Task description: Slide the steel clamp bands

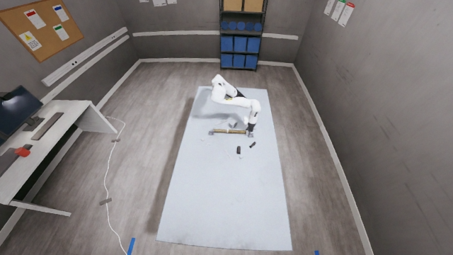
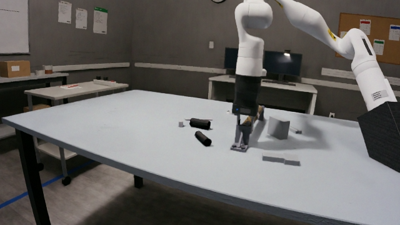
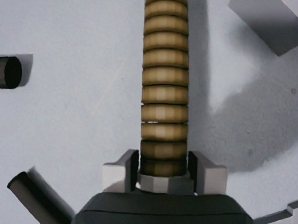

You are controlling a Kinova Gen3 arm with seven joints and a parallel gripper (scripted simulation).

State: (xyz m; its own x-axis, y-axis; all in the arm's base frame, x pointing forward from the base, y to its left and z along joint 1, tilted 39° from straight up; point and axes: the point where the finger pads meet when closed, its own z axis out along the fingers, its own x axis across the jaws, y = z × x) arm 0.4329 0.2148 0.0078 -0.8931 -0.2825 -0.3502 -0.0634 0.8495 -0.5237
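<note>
Now: hand 90 mm past the grey block, 140 mm to the left of it and 20 mm above it.
</note>
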